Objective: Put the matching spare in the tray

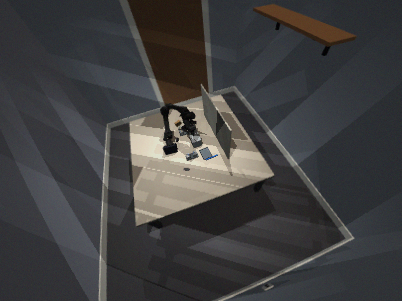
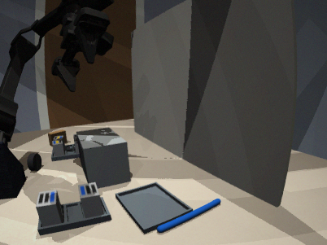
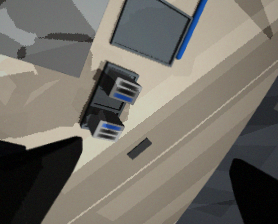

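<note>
My gripper tip is 90 mm past the grey spare block, 70 mm to the left of it and 200 mm above it. Round my gripper tip: dark rack (50 mm behind, 70 mm to the right, 240 mm below); dark tray (90 mm ahead, 90 mm to the right, 240 mm below); grey mounted unit (40 mm ahead, 110 mm to the left, 190 mm below).
</note>
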